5 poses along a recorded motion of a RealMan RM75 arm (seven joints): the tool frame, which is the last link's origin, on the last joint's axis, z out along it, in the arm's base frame.
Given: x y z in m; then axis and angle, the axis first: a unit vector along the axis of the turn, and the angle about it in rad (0 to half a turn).
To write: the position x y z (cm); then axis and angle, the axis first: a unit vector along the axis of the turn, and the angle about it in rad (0 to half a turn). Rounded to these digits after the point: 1 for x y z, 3 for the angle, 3 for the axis.
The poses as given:
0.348 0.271 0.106 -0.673 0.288 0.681 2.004
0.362 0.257 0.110 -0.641 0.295 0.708 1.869
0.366 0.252 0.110 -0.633 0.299 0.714 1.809
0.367 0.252 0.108 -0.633 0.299 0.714 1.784
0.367 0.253 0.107 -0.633 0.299 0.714 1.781
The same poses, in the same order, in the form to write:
34.8 27.1 10.6 -0.673 0.288 0.681 2.004
36.2 25.7 11.0 -0.641 0.295 0.708 1.869
36.6 25.2 11.0 -0.633 0.299 0.714 1.809
36.7 25.2 10.8 -0.633 0.299 0.714 1.784
36.7 25.3 10.7 -0.633 0.299 0.714 1.781

